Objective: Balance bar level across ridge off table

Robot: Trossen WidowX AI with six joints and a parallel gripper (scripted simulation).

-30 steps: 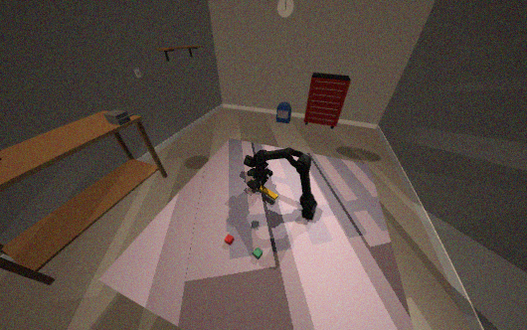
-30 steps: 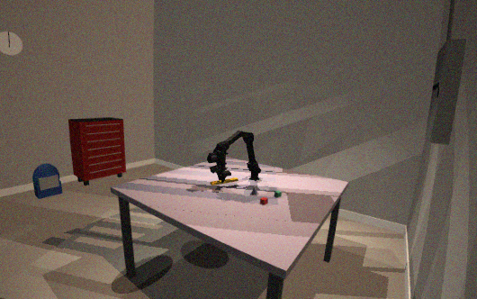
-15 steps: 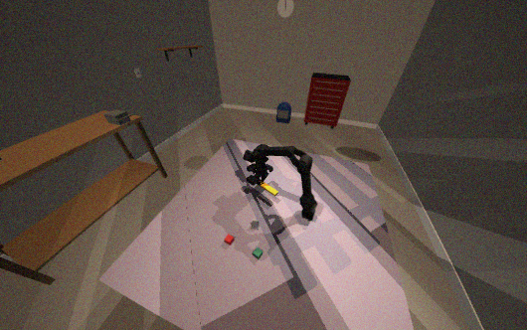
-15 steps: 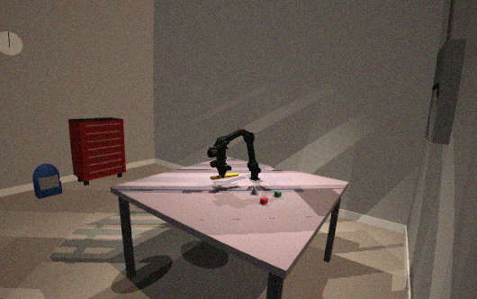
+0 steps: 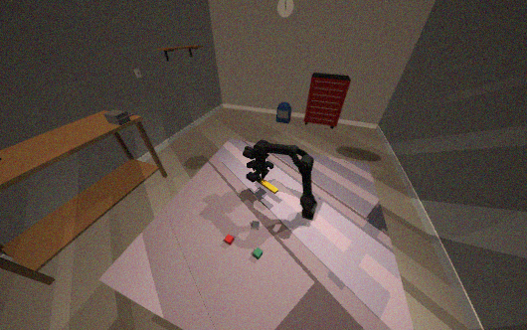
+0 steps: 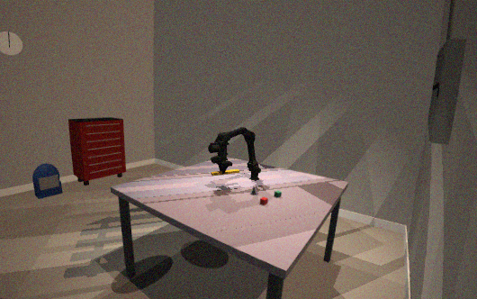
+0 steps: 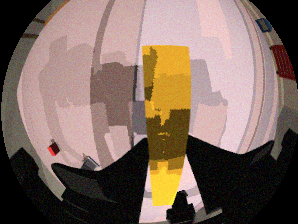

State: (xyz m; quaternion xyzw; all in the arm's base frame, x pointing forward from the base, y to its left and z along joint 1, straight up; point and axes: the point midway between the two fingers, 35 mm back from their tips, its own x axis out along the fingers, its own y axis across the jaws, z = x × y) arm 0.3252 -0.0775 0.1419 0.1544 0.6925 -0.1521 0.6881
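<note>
My gripper tip is 20 mm past the yellow bar and 10 mm to the right of it. Round my gripper tip: green cube 120 mm behind, 380 mm to the left, 90 mm below; red cube 40 mm ahead, 370 mm to the left, 90 mm below.
</note>
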